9 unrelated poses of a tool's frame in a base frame.
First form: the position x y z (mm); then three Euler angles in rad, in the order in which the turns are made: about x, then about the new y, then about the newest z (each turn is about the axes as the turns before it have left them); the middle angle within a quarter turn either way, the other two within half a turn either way.
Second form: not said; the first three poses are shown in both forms.
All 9 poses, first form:
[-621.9 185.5 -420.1 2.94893 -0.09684 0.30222]
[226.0 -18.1 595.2 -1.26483 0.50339 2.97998]
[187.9 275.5 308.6 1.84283 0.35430 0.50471]
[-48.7 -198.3 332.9 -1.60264 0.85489 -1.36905]
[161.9 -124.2 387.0 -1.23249 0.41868 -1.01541]
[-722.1 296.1 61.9 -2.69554 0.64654 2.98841]
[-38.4 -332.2 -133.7 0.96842 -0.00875 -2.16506]
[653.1 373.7 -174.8 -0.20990 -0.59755 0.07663]
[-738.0 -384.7 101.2 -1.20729 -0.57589 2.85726]
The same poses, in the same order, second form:
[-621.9 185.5 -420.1 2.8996 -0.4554 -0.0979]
[226.0 -18.1 595.2 0.4283 1.6318 2.1322]
[187.9 275.5 308.6 1.8668 -0.2199 0.6760]
[-48.7 -198.3 332.9 -1.8263 -0.5034 -1.6732]
[161.9 -124.2 387.0 -1.3154 -0.2890 -1.1250]
[-722.1 296.1 61.9 -0.0018 2.4316 0.4861]
[-38.4 -332.2 -133.7 0.5576 1.0290 -1.9675]
[653.1 373.7 -174.8 -0.2264 -0.5875 0.1368]
[-738.0 -384.7 101.2 0.9410 -1.5420 -2.4526]

